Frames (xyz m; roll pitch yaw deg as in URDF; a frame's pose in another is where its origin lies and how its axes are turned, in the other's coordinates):
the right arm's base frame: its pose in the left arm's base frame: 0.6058 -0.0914 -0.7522 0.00 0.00 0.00
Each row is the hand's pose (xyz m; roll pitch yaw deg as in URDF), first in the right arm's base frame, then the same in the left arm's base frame.
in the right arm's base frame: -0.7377 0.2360 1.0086 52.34 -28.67 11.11
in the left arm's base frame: -0.1319 0.1446 0.2564 52.34 -28.67 11.11
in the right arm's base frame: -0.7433 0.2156 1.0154 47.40 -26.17 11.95
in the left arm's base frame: -0.1375 0.1242 0.2632 47.40 -26.17 11.95
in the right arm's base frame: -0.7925 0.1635 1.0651 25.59 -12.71 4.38
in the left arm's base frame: -0.1867 0.0721 0.3129 25.59 -12.71 4.38
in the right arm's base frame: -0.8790 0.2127 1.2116 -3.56 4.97 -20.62
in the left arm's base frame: -0.2732 0.1213 0.4594 -3.56 4.97 -20.62
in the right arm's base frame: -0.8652 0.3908 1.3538 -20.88 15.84 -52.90
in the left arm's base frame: -0.2594 0.2994 0.6016 -20.88 15.84 -52.90
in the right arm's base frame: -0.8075 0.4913 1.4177 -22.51 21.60 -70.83
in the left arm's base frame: -0.2017 0.3999 0.6655 -22.51 21.60 -70.83
